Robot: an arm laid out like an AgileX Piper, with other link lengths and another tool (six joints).
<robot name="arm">
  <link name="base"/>
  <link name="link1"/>
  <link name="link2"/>
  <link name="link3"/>
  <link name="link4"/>
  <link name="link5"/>
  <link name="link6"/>
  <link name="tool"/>
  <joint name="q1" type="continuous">
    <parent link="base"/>
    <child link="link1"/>
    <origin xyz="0 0 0.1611" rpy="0 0 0"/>
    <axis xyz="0 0 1"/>
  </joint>
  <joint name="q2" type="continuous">
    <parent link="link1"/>
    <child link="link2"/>
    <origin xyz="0 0 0" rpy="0 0 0"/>
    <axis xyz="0 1 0"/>
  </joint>
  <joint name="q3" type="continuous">
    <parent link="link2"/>
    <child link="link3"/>
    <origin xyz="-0.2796 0 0.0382" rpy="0 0 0"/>
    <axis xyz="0 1 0"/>
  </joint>
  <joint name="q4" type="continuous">
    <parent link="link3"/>
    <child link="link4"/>
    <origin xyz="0.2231 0 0.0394" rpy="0 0 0"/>
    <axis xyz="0.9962 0 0.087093"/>
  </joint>
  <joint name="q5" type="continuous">
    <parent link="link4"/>
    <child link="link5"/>
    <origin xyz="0 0 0" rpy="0 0 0"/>
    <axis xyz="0 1 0"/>
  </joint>
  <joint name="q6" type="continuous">
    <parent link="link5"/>
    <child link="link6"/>
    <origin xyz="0.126 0 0.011" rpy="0 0 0"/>
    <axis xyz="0.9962 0 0.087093"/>
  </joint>
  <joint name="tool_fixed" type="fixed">
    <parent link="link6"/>
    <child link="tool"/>
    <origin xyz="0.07 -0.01 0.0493" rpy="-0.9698 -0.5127 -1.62"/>
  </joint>
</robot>
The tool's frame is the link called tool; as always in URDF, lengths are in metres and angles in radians. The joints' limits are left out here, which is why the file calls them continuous.
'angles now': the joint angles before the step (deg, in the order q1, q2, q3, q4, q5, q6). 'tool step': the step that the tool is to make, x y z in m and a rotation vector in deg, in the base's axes. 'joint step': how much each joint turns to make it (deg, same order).
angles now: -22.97 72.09 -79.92 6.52 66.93 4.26
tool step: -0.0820 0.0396 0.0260 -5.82 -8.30 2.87
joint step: 0.97 -21.28 11.66 -0.46 0.00 -2.71
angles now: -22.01 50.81 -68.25 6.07 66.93 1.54
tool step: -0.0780 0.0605 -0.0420 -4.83 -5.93 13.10
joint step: 11.54 -25.47 18.69 -0.83 0.01 -2.96
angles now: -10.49 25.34 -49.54 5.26 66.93 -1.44
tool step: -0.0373 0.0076 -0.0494 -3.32 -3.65 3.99
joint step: 5.37 -16.85 12.94 -2.99 -0.13 -0.30
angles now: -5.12 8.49 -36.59 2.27 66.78 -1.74
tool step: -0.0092 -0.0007 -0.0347 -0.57 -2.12 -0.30
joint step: 0.02 -9.37 8.34 -0.50 -1.14 0.02
